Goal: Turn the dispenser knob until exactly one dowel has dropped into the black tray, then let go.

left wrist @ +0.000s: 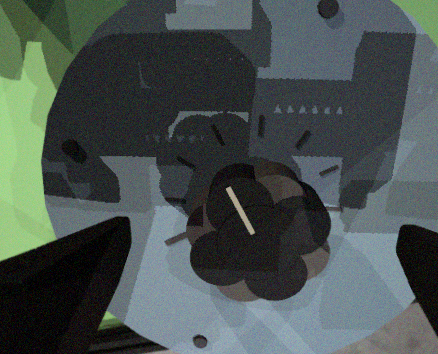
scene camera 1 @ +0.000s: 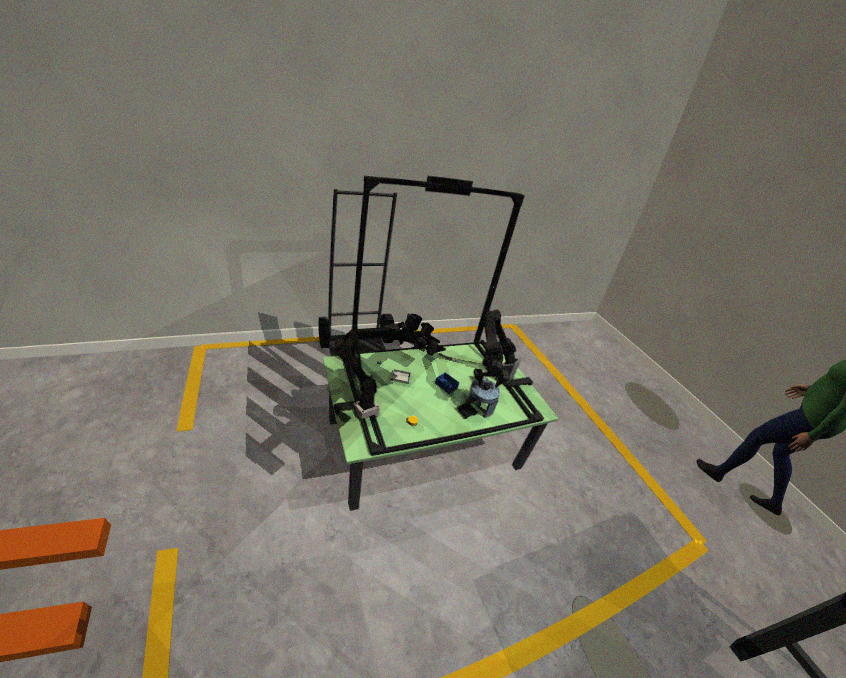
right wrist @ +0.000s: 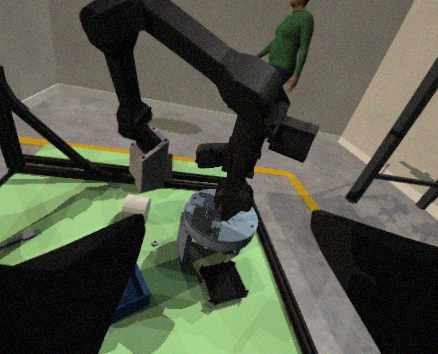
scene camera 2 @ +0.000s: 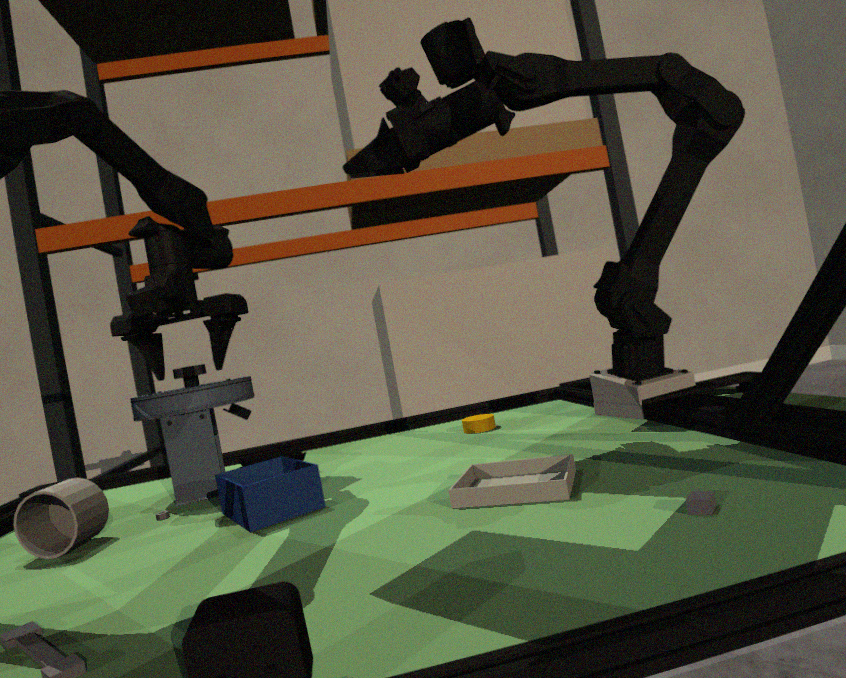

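Where they show: left gripper, between the fingertips: (left wrist: 263,234) (scene camera 1: 487,386) (scene camera 2: 189,375); right gripper, between the fingertips: (scene camera 1: 442,345) (right wrist: 229,220) (scene camera 2: 347,172); left arm's base, origin of its link: (scene camera 1: 511,361) (right wrist: 149,142); right arm's base, origin of its link: (scene camera 1: 366,404) (scene camera 2: 639,372).
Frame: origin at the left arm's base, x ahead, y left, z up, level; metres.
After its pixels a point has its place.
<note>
The grey-blue round dispenser (scene camera 1: 485,401) @[y 0.064, x 0.403, z -0.017 m] (scene camera 2: 190,401) @[y -0.058, x 0.310, z -0.017 m] (left wrist: 200,305) @[y 0.037, x 0.383, z 0.000 m] (right wrist: 220,235) @[y -0.028, x 0.385, z 0.000 m] stands upright. Its dark lobed knob (scene camera 2: 189,370) @[y -0.002, x 0.330, z 0.023 m] (left wrist: 215,257) @[y 0.013, x 0.347, z 0.028 m] has a pale line slanting to the upper left in the left wrist view. My left gripper (scene camera 2: 189,372) @[y 0.023, x 0.336, z 0.016 m] (left wrist: 263,234) @[y 0.023, x 0.336, z 0.016 m] is open, pointing down, with its fingers on opposite sides of the knob and apart from it. The black tray (scene camera 1: 467,409) @[y -0.016, x 0.399, z -0.143 m] (right wrist: 223,282) @[y 0.000, x 0.417, z -0.143 m] lies beside the dispenser's foot. No dowel shows in it, but its inside is very dark. My right gripper is open and empty, high above the table.
A blue bin (scene camera 2: 271,497) @[y -0.267, x 0.316, z -0.119 m] (right wrist: 132,302) @[y -0.193, x 0.374, z -0.102 m] stands near the dispenser. A beige tray (scene camera 2: 522,492) @[y -0.468, x 0.459, z -0.136 m], an orange disc (scene camera 1: 412,420) @[y -0.161, x 0.701, z -0.126 m] (scene camera 2: 478,423) @[y -0.182, x 0.677, z -0.132 m] and a grey block (scene camera 2: 701,502) @[y -0.611, x 0.485, z -0.136 m] lie farther right in scene camera 2. A hollow cylinder (scene camera 2: 91,504) @[y -0.113, x 0.175, z -0.102 m] (right wrist: 136,206) @[y -0.102, x 0.167, z -0.082 m] and a small nut (scene camera 2: 163,515) @[y -0.091, x 0.247, z -0.141 m] (right wrist: 155,243) @[y -0.087, x 0.253, z -0.141 m] lie at the left.
</note>
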